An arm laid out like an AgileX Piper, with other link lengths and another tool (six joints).
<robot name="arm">
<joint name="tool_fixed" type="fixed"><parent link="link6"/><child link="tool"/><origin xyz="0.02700 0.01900 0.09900" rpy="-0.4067 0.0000 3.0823"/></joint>
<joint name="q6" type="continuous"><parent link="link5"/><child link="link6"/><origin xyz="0.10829 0.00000 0.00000" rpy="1.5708 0.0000 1.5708"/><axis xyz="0 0 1"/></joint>
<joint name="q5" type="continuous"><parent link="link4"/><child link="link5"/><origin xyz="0.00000 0.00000 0.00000" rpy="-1.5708 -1.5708 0.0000"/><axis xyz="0 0 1"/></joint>
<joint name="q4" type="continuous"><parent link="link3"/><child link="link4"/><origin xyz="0.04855 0.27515 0.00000" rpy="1.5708 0.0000 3.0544"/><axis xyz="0 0 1"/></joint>
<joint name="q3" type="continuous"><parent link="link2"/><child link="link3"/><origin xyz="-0.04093 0.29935 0.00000" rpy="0.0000 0.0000 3.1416"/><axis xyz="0 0 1"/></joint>
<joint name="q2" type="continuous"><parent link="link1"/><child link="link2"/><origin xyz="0.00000 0.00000 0.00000" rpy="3.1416 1.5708 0.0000"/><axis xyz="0 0 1"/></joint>
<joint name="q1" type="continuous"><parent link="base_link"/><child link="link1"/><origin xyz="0.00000 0.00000 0.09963" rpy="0.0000 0.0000 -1.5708"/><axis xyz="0 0 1"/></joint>
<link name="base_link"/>
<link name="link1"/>
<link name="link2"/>
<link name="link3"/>
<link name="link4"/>
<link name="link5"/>
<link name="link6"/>
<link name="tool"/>
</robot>
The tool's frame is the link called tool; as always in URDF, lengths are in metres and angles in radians. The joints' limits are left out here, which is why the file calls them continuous.
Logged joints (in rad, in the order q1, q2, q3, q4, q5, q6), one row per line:
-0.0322 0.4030 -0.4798 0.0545 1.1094 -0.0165
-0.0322 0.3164 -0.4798 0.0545 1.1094 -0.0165
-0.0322 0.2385 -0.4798 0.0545 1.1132 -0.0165
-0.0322 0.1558 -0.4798 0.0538 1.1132 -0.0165
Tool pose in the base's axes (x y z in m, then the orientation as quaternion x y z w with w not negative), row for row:
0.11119 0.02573 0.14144 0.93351 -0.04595 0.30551 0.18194
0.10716 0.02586 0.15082 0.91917 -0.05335 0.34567 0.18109
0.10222 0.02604 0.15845 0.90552 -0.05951 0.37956 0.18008
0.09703 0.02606 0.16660 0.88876 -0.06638 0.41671 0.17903
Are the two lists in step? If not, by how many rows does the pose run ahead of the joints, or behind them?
They are in step.
